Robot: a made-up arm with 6 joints. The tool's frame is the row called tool.
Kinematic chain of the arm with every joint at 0, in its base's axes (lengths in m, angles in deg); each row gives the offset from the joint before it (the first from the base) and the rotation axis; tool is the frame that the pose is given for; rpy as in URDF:
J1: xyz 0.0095 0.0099 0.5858 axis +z
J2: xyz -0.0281 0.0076 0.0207 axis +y
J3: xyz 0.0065 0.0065 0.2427 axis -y
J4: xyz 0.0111 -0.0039 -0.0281 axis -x
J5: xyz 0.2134 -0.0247 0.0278 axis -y
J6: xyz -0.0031 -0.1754 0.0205 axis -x
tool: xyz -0.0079 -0.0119 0.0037 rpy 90 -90 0
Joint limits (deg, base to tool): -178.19..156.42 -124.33..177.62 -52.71..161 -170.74..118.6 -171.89..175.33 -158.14..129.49
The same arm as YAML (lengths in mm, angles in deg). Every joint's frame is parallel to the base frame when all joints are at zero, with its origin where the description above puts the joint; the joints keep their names.
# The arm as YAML. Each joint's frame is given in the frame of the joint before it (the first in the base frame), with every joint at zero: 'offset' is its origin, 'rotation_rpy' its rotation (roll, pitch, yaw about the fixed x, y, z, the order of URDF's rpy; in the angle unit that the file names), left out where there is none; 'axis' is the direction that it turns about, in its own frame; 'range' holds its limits. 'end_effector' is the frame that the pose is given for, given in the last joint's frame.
length_unit: mm
angle_unit: deg
chain:
  - id: J1
    offset: [9.5, 9.9, 585.8]
    axis: "+z"
    range: [-178.19, 156.42]
  - id: J2
    offset: [-28.1, 7.6, 20.7]
    axis: "+y"
    range: [-124.33, 177.62]
  - id: J3
    offset: [6.5, 6.5, 242.7]
    axis: "-y"
    range: [-52.71, 161.0]
  - id: J4
    offset: [11.1, -3.9, -28.1]
    axis: "-x"
    range: [-170.74, 118.6]
  - id: J5
    offset: [213.4, -24.7, 27.8]
    axis: "-y"
    range: [-171.89, 175.33]
  - id: J6
    offset: [-3.1, -175.4, 20.5]
    axis: "-x"
    range: [-158.14, 129.49]
end_effector:
  offset: [-7.9, -11.9, 3.7]
  rotation_rpy: [90.0, -90.0, 0.0]

